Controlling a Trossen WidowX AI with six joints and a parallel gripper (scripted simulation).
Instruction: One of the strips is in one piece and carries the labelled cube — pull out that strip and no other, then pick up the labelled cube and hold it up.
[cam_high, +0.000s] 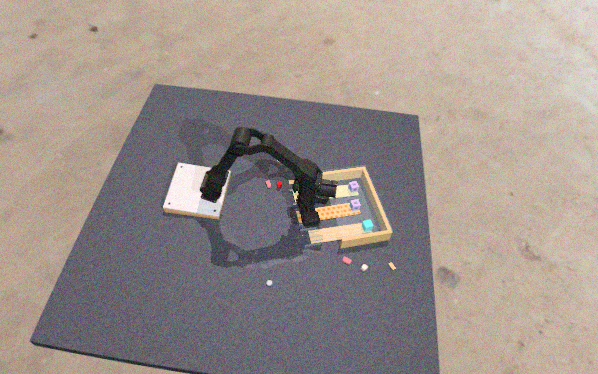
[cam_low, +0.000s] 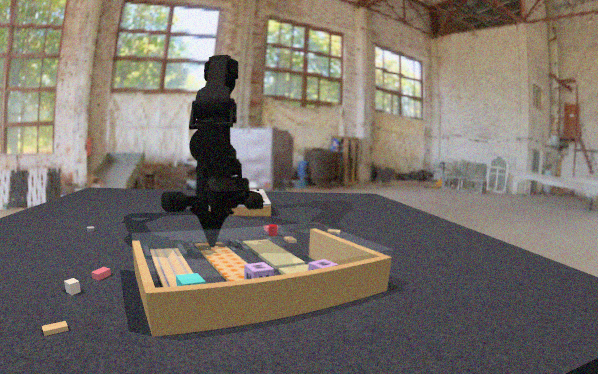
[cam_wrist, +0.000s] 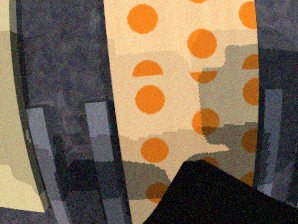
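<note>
The dotted strip is 80 mm ahead of my gripper tip and 50 mm to the left of it. From my gripper tip the other things lie so: red piece: 140 mm behind, 110 mm to the left; white cube: 270 mm ahead, 140 mm to the right.
</note>
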